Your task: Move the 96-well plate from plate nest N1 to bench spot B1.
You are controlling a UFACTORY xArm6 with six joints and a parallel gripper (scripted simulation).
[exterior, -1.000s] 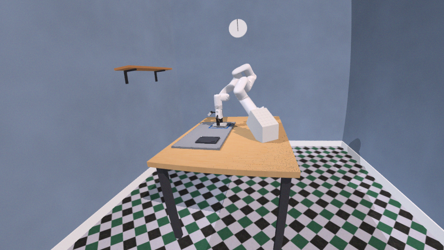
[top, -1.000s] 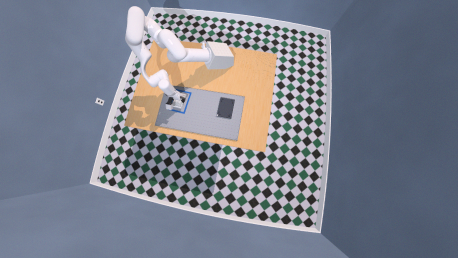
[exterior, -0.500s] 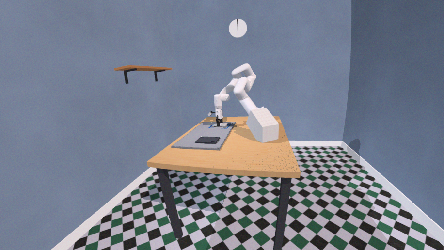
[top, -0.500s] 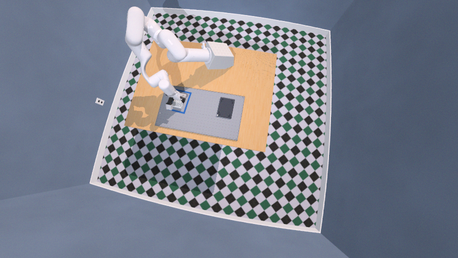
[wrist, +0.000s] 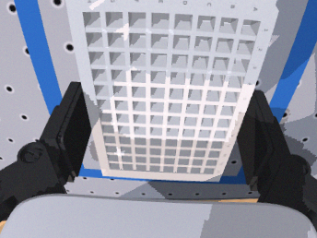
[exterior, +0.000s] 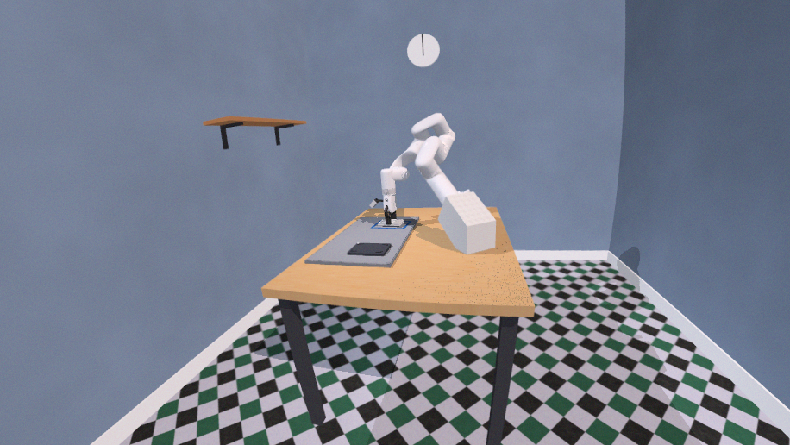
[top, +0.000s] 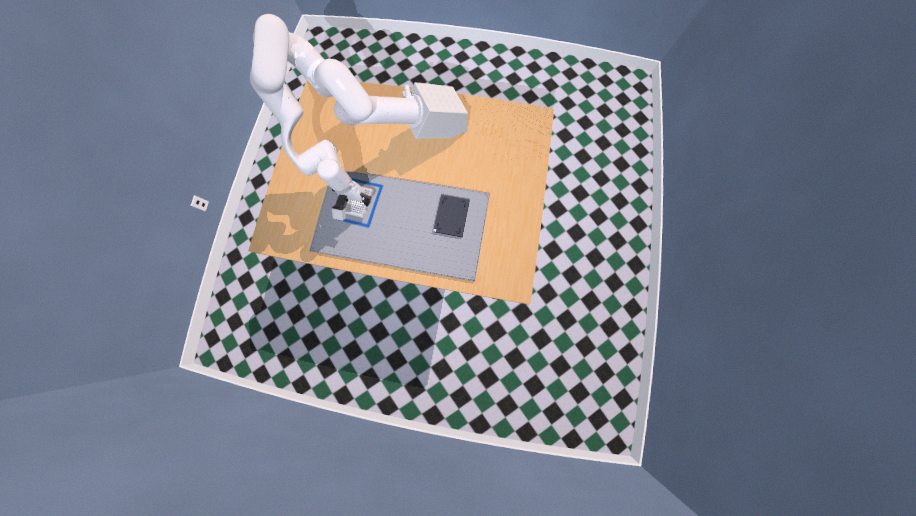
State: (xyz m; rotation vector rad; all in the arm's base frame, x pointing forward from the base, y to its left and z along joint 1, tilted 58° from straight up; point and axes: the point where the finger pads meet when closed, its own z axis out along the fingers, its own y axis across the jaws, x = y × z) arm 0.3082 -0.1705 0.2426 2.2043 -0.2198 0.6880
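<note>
My gripper is now 1 cm above the white 96-well plate. From my hand the other things lie so: dark plate nest N1: 38 cm to the left, 13 cm ahead, 2 cm below.
</note>
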